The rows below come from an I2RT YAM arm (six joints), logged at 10 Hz.
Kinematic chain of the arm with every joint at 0, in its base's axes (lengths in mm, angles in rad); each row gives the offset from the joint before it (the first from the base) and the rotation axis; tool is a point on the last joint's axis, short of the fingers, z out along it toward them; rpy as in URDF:
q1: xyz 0 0 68 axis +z
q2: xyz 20 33.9 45.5 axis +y
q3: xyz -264 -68.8 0 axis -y
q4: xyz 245 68.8 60 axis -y
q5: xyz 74 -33.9 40.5 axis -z
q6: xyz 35.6 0 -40.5 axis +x
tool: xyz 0 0 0 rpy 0 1.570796 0
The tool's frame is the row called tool.
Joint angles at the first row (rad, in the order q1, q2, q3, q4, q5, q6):
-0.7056 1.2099 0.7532 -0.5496 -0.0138 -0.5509
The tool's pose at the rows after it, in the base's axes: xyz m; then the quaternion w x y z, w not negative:
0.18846, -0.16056, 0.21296, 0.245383, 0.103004, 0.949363, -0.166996
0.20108, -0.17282, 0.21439, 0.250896, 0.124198, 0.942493, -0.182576
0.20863, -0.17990, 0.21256, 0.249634, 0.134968, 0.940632, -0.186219
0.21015, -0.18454, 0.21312, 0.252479, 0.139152, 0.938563, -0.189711
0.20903, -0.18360, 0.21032, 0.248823, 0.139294, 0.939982, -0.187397
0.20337, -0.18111, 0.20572, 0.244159, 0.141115, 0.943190, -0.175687
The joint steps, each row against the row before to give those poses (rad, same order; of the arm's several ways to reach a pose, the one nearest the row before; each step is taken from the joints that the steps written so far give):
0.0000 0.0570 0.0245 0.0706 0.0138 0.0614
0.0000 0.0644 0.0444 0.0477 0.0321 0.0354
0.0000 0.0446 0.0261 0.0202 0.0139 0.0184
-0.0091 0.0139 0.0108 0.0122 0.0000 0.0000
-0.0001 0.0000 -0.0091 0.0001 0.0000 0.0000
-0.0091 -0.0122 -0.0230 -0.0108 -0.0183 0.0001

